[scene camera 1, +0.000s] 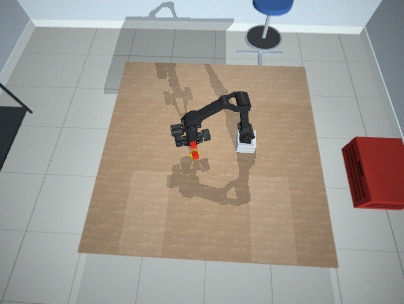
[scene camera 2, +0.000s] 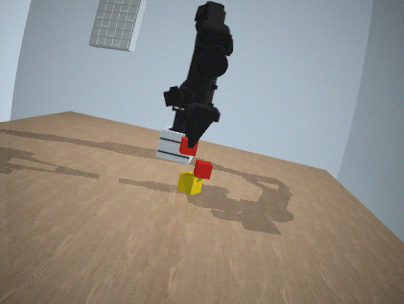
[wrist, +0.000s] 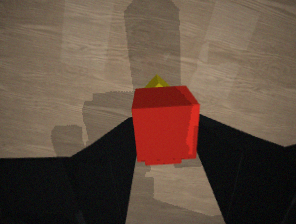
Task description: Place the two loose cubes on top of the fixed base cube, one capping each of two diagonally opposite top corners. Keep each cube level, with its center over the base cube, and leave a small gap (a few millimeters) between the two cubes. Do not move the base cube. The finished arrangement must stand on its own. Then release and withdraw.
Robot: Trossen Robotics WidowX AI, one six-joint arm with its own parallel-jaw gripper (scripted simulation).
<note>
My gripper point(scene camera 2: 189, 146) holds a red cube point(wrist: 165, 119).
My gripper shows as well in the wrist view point(wrist: 163, 122).
</note>
